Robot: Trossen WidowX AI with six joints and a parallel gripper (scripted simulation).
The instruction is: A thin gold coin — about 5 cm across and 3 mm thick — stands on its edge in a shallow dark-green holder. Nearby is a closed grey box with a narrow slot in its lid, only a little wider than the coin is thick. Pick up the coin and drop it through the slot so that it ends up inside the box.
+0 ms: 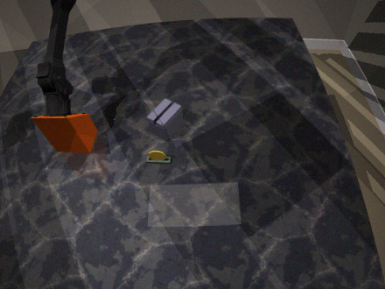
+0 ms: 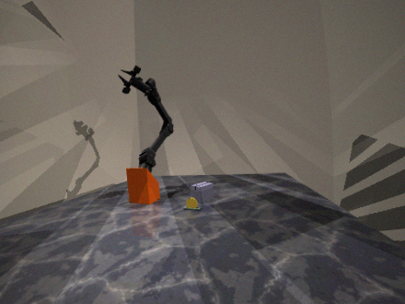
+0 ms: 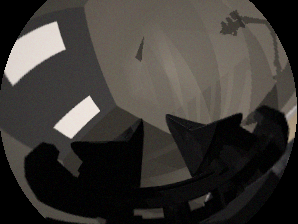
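Right now the gold coin is 73 cm below my gripper tip, 50 cm ahead of it and 21 cm to the right of it.
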